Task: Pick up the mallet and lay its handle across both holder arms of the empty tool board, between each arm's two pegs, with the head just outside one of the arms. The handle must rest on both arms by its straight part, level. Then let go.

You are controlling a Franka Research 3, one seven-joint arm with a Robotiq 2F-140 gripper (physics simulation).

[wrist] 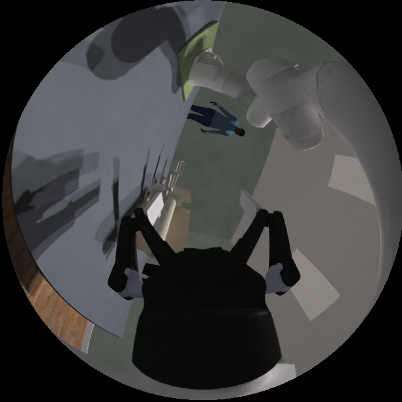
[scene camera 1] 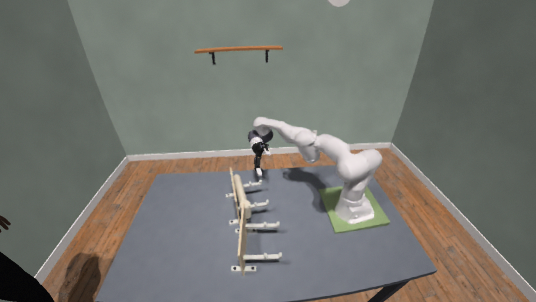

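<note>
The pale mallet (scene camera 1: 240, 187) (wrist: 169, 212) lies along the far tool board (scene camera 1: 232, 186) (wrist: 179, 231), its thicker end towards the near board; whether both holder arms carry it is hard to tell. The empty tool board (scene camera 1: 243, 245) (wrist: 183, 195) stands upright nearer the scene camera, its two pegged holder arms (scene camera 1: 262, 226) (scene camera 1: 262, 257) pointing towards the robot base's side. My gripper (scene camera 1: 263, 161) (wrist: 201, 197) is open and empty, tilted, above the table's far part, beyond the far board's end. In the wrist view one finger partly covers the mallet and boards.
The boards stand on the grey-blue table (scene camera 1: 180, 225) (wrist: 125, 125). The robot base (scene camera 1: 355, 207) stands on a green mat (scene camera 1: 327, 200) (wrist: 185, 75) at the right. A person (scene camera 1: 20, 280) (wrist: 220, 122) stands off the table. A wooden shelf (scene camera 1: 239, 49) hangs on the back wall.
</note>
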